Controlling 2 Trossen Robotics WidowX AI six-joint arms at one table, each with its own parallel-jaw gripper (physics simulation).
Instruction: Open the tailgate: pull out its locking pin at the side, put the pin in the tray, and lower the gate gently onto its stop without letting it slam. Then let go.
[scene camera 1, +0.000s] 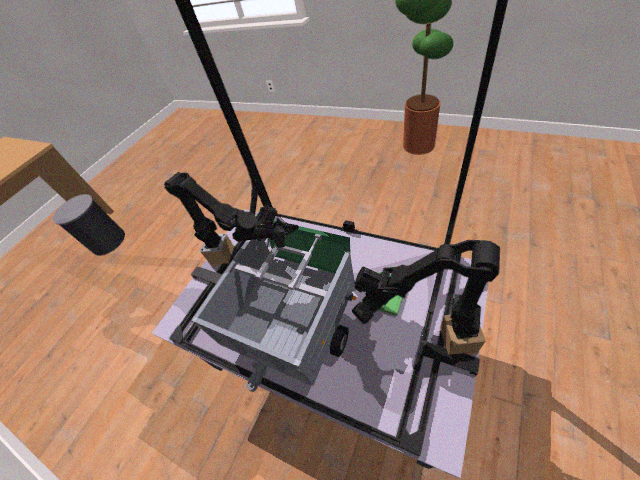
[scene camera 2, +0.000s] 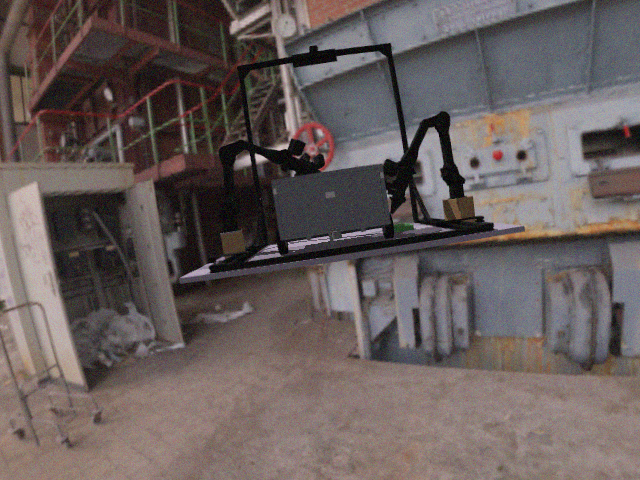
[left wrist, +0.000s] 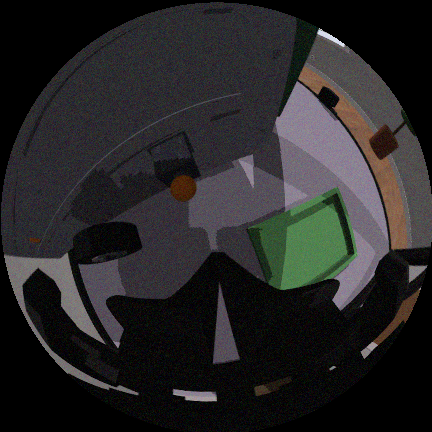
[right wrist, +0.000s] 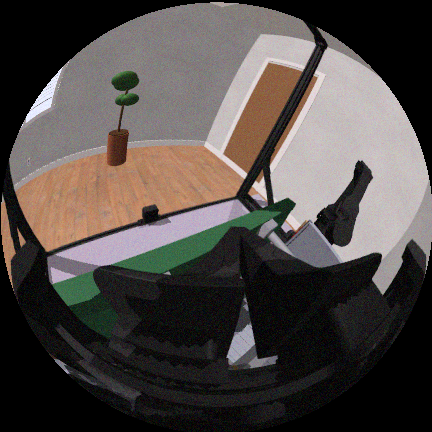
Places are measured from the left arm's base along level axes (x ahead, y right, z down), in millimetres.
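Where they show: left gripper, fingertip midpoint: (scene camera 1: 366, 305) (scene camera 2: 391, 214) (left wrist: 217, 257); right gripper, fingertip midpoint: (scene camera 1: 298, 226) (right wrist: 236, 233); left arm's base at its link origin: (scene camera 1: 464, 327) (scene camera 2: 457, 198); right arm's base at its link origin: (scene camera 1: 213, 242) (scene camera 2: 230, 231).
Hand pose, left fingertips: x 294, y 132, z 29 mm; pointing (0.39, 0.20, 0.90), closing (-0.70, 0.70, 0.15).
Observation:
Each offset is from my left fingertips to the top centre of the thing.
A grey trailer box {dx +293, dy +5, dz -203 mm} (scene camera 1: 329, 305) (scene camera 2: 330, 202) stands on the table with its green tailgate (scene camera 1: 332, 248) (right wrist: 160, 257) upright at the far end. The locking pin's orange knob (left wrist: 183, 187) (scene camera 1: 352, 296) sits in its bracket on the trailer's side wall. My left gripper (scene camera 1: 362, 313) (scene camera 2: 391, 200) (left wrist: 217, 257) is shut and empty, a short way back from the knob. The green tray {dx -90, dy +82, dz +65 mm} (scene camera 1: 392, 305) (left wrist: 310, 241) (scene camera 2: 404, 227) lies on the table right beside it. My right gripper (scene camera 1: 280, 233) (scene camera 2: 315, 164) (right wrist: 236, 233) is shut and empty at the tailgate's top edge.
The trailer's black wheel {dx +110, dy -105, dz -17 mm} (scene camera 1: 339, 340) (left wrist: 106, 241) stands below the pin. Two black frame posts (scene camera 1: 223, 105) (scene camera 1: 475, 124) rise from the table's back corners. A small black camera block (scene camera 1: 349, 225) sits on the back edge. A potted plant (scene camera 1: 421, 124) stands on the floor behind.

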